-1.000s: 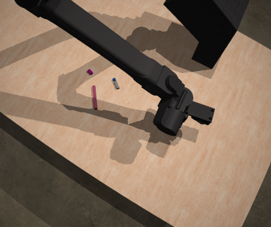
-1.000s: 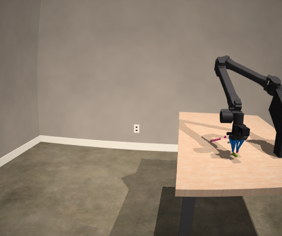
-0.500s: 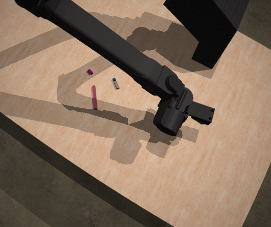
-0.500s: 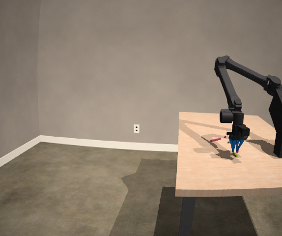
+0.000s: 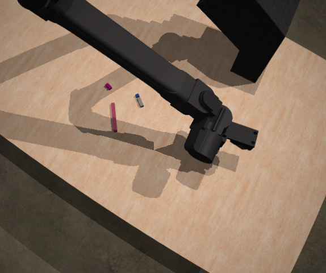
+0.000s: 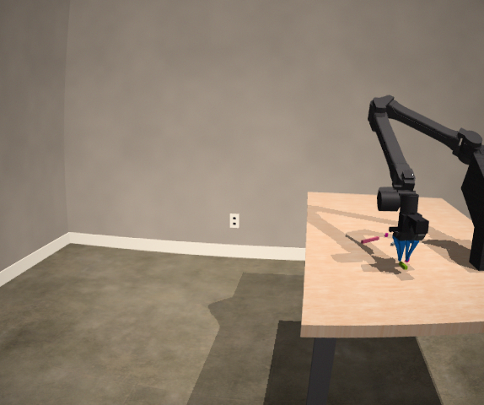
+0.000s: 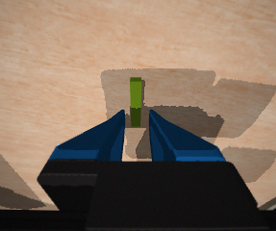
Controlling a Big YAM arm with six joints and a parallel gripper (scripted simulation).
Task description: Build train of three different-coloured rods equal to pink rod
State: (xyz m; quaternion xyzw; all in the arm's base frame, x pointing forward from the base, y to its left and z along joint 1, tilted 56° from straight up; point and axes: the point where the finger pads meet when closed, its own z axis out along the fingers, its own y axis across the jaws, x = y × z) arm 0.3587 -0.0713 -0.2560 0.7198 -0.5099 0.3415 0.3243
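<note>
My gripper is now 20 mm above the lime rod. From my hand the other things lie so: grey rod: 230 mm to the right, 20 mm below; pink rod: 260 mm to the right, 80 mm ahead, 20 mm below; blue rod: 250 mm to the right, 20 mm below, 10 mm behind.
</note>
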